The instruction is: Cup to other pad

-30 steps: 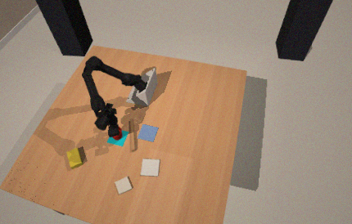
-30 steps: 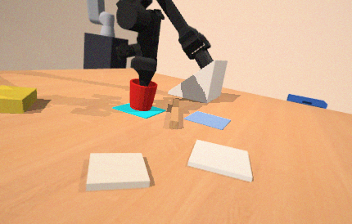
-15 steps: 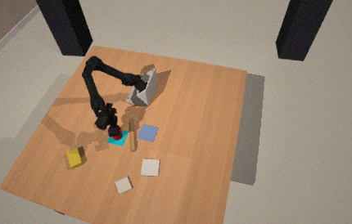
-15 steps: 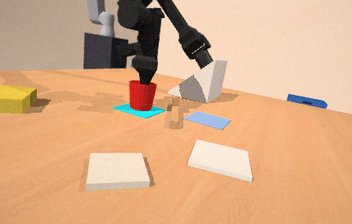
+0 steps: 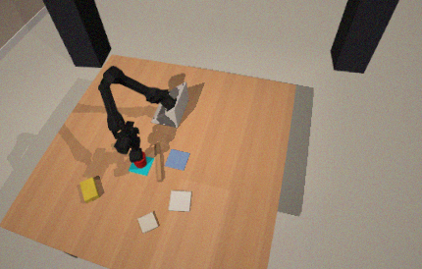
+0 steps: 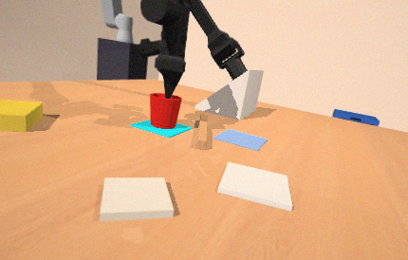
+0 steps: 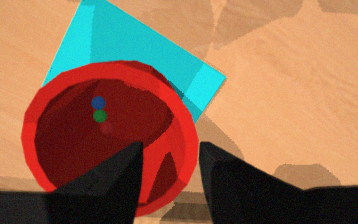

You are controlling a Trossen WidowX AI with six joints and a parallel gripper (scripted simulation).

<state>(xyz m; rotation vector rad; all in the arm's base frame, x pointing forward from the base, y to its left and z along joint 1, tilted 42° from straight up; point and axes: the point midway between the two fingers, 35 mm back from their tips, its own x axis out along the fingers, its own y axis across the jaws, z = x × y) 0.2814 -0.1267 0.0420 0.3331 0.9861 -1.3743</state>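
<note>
My gripper tip is now 3 cm short of the red cup and 3 cm above it. The rest, counted from my gripper tip: green marble 4 cm ahead, 2 cm to the left, 5 cm below; then low wooden bar 10 cm to the left, 7 cm below; then light blue pad 2 cm behind, 19 cm to the left, 8 cm below.
</note>
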